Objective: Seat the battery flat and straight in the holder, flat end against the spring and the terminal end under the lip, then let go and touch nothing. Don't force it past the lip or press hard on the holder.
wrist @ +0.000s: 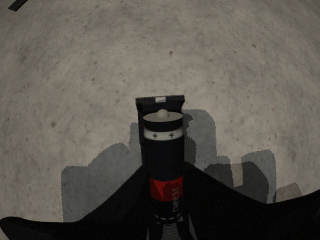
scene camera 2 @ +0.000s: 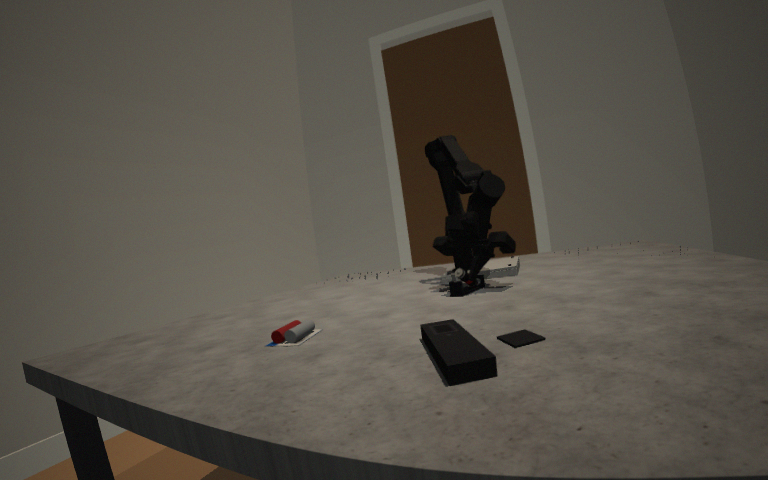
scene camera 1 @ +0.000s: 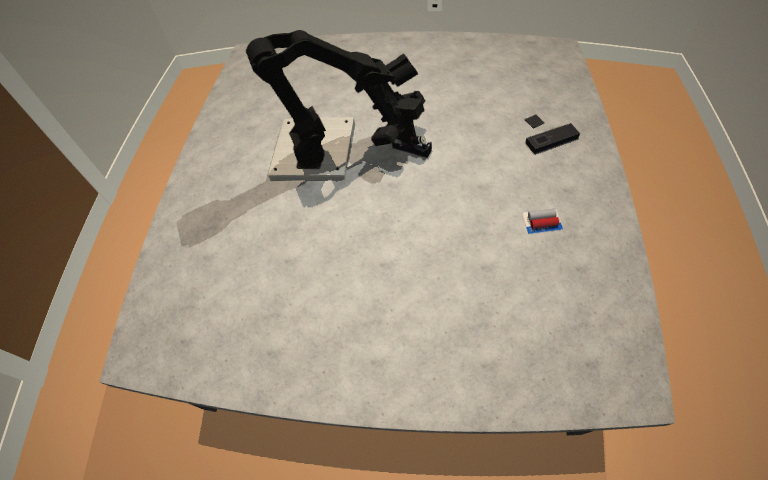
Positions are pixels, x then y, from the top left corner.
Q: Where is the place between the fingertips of my gripper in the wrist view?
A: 164, 170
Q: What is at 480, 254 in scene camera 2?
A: My gripper.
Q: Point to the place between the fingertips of my gripper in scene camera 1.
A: At 413, 142
